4 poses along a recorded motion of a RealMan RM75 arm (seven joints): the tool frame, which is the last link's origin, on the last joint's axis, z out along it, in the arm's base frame.
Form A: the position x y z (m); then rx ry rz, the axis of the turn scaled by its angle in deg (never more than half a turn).
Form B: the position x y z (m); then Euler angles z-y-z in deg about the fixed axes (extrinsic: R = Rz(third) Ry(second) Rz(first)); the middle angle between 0 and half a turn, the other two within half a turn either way. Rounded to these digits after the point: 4 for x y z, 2 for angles.
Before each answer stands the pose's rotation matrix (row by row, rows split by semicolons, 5 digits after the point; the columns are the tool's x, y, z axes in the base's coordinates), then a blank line. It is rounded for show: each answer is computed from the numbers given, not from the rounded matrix.
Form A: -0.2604 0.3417 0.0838 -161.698 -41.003 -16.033
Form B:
0.86358 0.48720 0.12986; 0.44606 -0.85829 0.25372; 0.23507 -0.16118 -0.95852

-0.2604 0.3417 0.0838 -145.56 163.44 62.90
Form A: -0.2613 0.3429 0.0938 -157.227 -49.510 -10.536
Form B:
0.81530 0.57747 0.04272; 0.54482 -0.79001 0.28117; 0.19611 -0.20596 -0.95871

-0.2613 0.3429 0.0938 -133.60 163.48 81.36
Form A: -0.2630 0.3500 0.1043 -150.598 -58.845 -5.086
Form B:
0.74007 0.67014 -0.05675; 0.65046 -0.69178 0.31359; 0.17089 -0.26899 -0.94786

-0.2630 0.3500 0.1043 -122.43 161.42 100.26
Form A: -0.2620 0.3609 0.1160 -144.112 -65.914 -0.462
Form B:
0.66605 0.73118 -0.14752; 0.72904 -0.59630 0.33606; 0.15775 -0.33138 -0.93022

-0.2620 0.3609 0.1160 -115.46 158.47 113.70
